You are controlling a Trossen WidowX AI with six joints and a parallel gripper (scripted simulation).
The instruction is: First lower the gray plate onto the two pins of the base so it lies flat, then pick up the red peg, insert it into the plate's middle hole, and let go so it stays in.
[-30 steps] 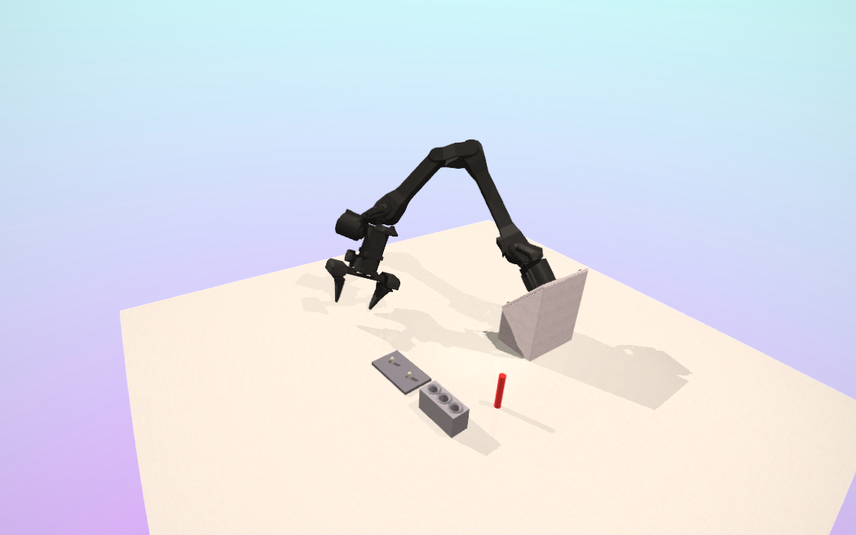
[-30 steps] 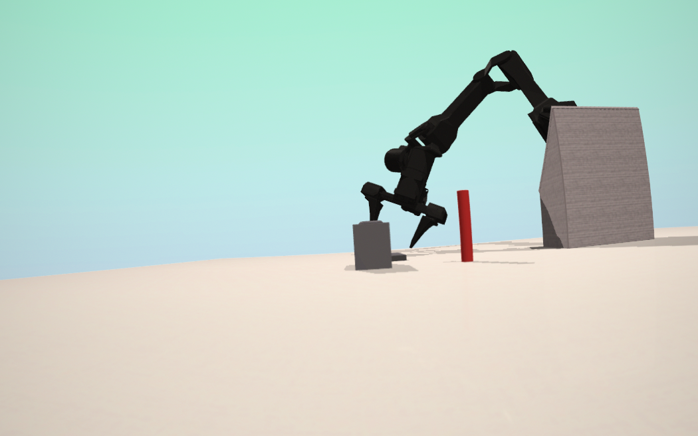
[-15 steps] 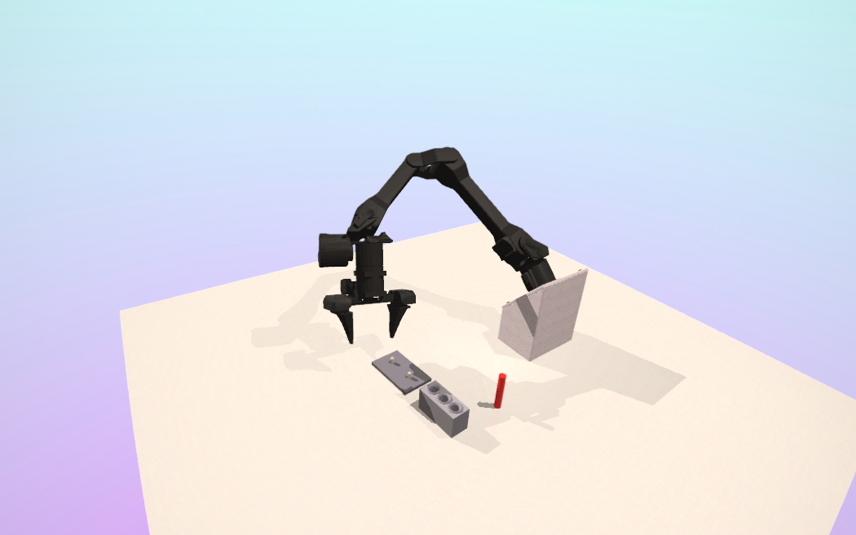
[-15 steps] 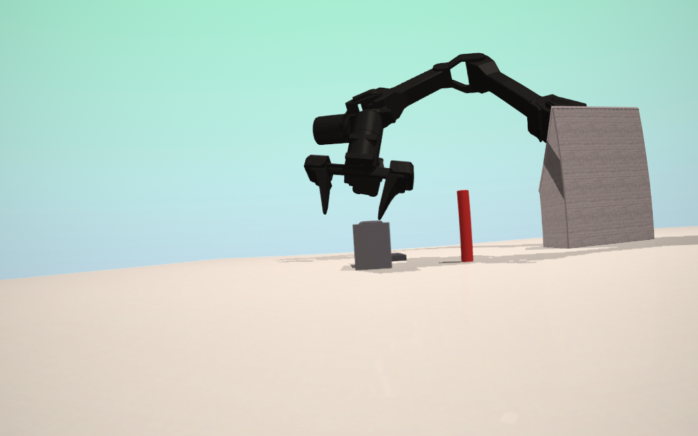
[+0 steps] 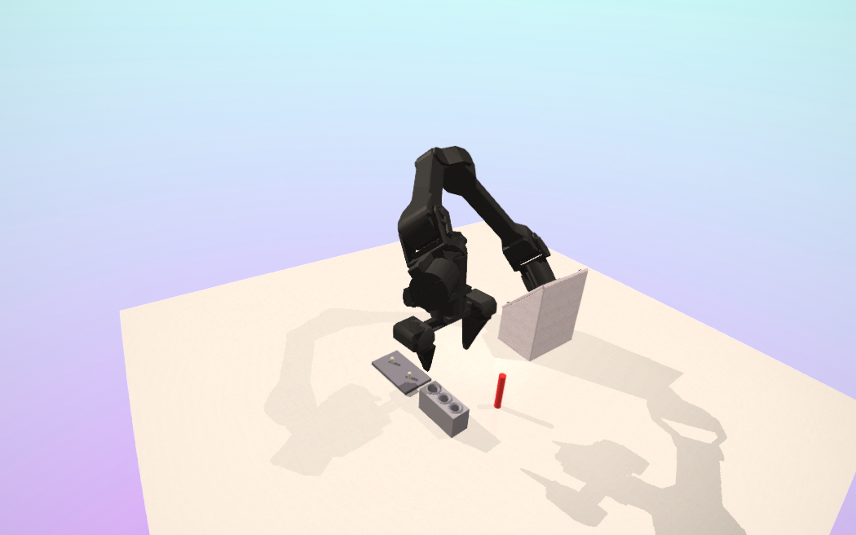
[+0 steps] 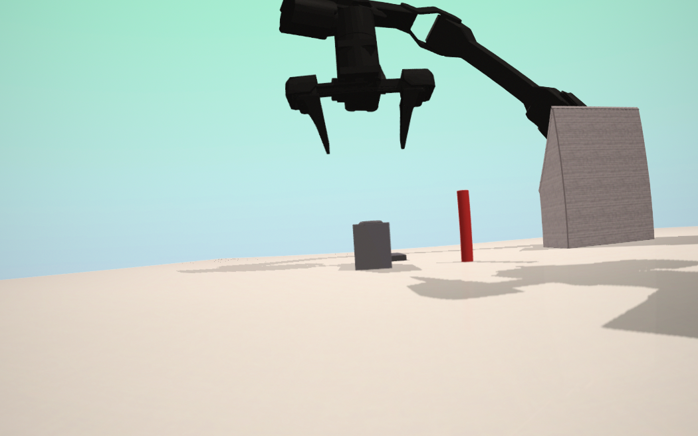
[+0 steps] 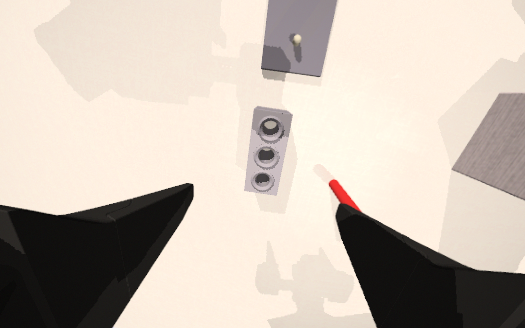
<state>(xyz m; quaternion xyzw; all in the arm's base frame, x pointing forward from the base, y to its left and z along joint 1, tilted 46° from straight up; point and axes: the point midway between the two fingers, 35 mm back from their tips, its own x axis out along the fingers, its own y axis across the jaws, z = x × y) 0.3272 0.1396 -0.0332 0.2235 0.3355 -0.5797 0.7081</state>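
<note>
Right now my gripper tip is 100 mm above the gray plate. The rest, counted from my gripper tip: red peg: 110 mm behind, 100 mm below, 30 mm to the left; then gray base: 150 mm to the right, 130 mm below, 20 mm ahead.
</note>
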